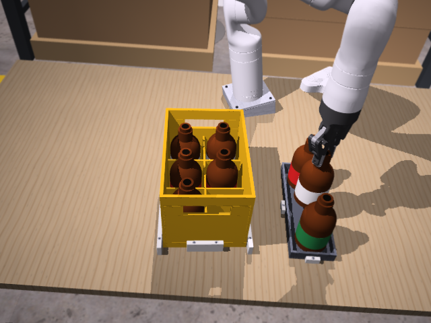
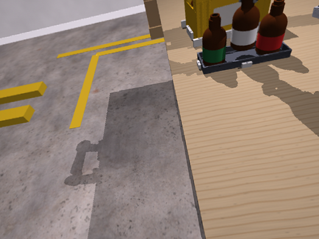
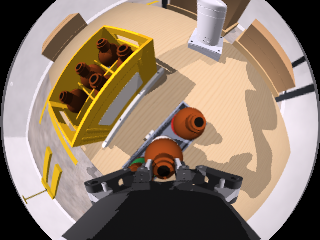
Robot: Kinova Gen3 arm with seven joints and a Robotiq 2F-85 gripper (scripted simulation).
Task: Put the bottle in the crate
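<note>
Right now my hand is 11 cm above the red-labelled bottle, 9 cm past it and 1 cm to the right of it. Also, from my hand: green-banded bottle 11 cm below, 9 cm ahead, 1 cm to the right; tray 18 cm below; yellow crate 25 cm to the right, 11 cm below, 4 cm behind.
</note>
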